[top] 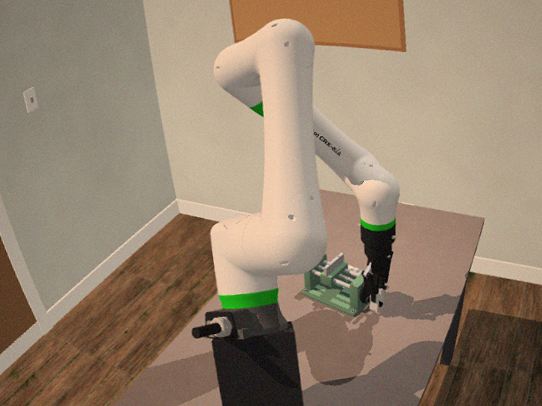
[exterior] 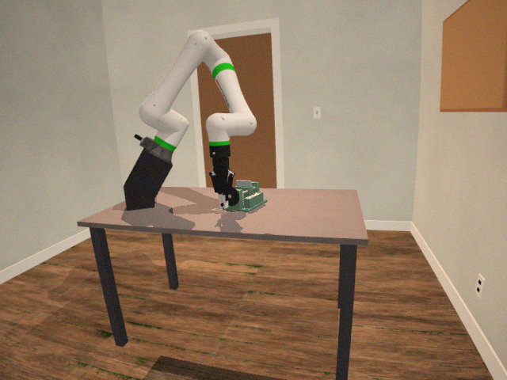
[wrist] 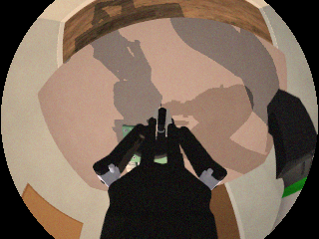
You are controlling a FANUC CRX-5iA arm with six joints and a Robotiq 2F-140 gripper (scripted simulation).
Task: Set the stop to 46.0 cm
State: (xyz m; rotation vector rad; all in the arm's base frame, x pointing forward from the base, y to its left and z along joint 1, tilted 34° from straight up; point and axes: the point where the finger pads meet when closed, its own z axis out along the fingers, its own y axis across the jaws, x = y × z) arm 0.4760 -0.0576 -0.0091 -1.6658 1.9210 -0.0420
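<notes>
Right now my hand is 20 mm to the right of the black handwheel and 10 mm above it. The rest, counted from my hand: green stop fixture 40 mm ahead, 160 mm to the left, 30 mm above.
</notes>
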